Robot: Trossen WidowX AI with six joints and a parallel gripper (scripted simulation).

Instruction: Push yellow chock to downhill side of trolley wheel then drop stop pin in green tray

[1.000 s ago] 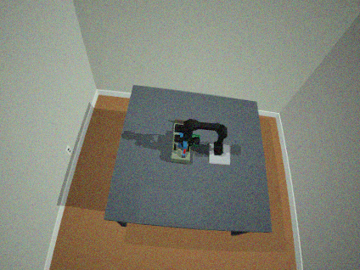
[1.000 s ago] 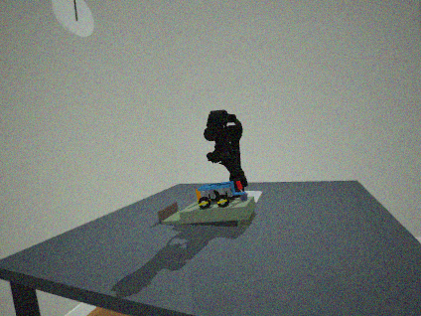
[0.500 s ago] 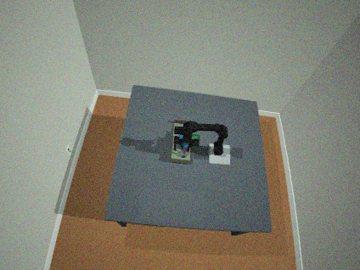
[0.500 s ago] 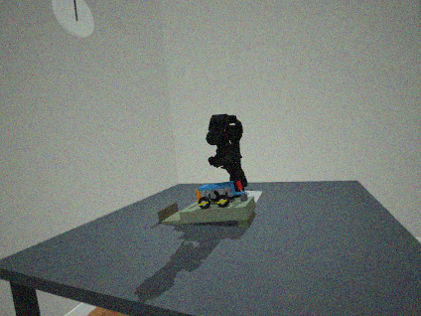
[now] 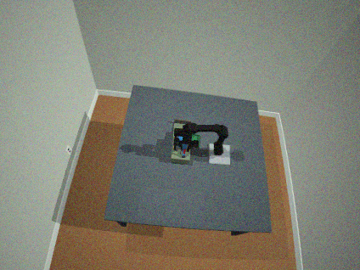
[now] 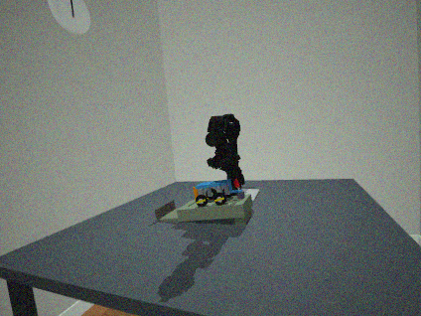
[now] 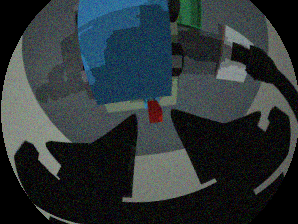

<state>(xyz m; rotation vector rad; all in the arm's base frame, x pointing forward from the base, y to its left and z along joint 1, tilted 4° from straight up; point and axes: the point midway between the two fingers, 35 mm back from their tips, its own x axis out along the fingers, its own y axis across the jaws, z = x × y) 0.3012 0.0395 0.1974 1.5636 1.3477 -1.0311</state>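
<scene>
The red-headed stop pin lies 3 cm below my gripper tip and 1 cm to the left of it. From my gripper tip the other things lie so: yellow chock: 18 cm to the right, 8 cm below, 5 cm behind; then olive ramp: 11 cm below, 10 cm to the right, 1 cm ahead; then blue trolley: 9 cm to the right, 5 cm below, 1 cm ahead.
</scene>
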